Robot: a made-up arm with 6 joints.
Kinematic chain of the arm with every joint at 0, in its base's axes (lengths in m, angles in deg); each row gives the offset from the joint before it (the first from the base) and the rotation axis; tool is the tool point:
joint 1: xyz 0 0 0.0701 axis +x
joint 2: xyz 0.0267 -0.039 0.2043 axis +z
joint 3: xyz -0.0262 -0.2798 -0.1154 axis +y
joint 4: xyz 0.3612 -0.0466 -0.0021 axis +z
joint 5: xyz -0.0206 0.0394 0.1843 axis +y
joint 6: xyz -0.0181 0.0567 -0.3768 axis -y
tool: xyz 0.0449 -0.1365 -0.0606
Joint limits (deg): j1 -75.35..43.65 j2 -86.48..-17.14 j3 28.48..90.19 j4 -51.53..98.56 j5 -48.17..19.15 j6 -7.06..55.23
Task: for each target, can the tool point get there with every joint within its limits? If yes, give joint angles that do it. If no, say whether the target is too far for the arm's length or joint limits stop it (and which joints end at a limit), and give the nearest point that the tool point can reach.
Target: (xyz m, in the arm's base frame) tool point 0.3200 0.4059 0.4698
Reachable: no: joint limits stop it (at a limit: joint 1, joint 3, joint 4, joint 5, joint 6) | nearest point 0.2393 -0.1546 0.2536 | short by 0.606 m
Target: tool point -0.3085 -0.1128 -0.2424
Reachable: yes | joints 13.93 -58.88 53.51 -3.27 14.01 19.58
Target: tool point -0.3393 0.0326 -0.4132
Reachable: yes | joints 32.20 -38.57 83.32 -4.50 -15.67 26.75
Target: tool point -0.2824 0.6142 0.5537
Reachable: no: joint limits stop it (at a limit: joint 1, joint 2, joint 3, joint 6) | nearest point -0.2823 0.2817 0.0991 | short by 0.563 m
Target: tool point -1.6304 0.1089 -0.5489
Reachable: no: too far | nearest point -0.5898 0.0769 -0.3667 | short by 1.057 m
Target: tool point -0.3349 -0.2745 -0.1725
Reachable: yes | joints -34.71 -51.06 82.91 54.73 -2.00 34.52
